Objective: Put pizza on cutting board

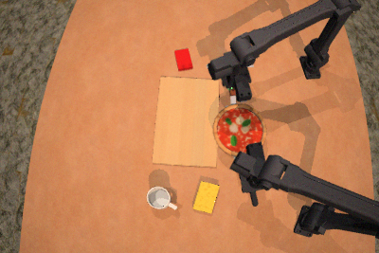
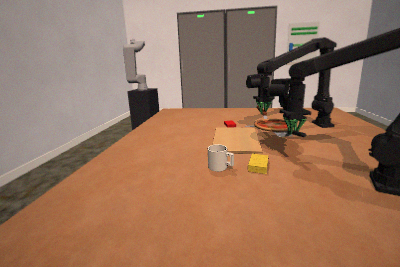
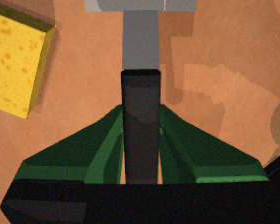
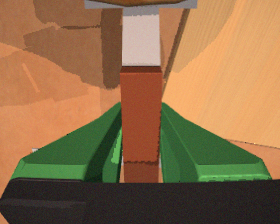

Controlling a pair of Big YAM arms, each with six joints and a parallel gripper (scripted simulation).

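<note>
Right now the pizza is 140 mm to the left of my right hand, 50 mm behind it and 30 mm below it. Round my right hand: wooden cutting board 150 mm ahead, 130 mm below, 100 mm to the left; then thin grey strip 180 mm to the right, 130 mm below; then brown-handled turner 40 mm to the left, 20 mm below, 10 mm behind.
</note>
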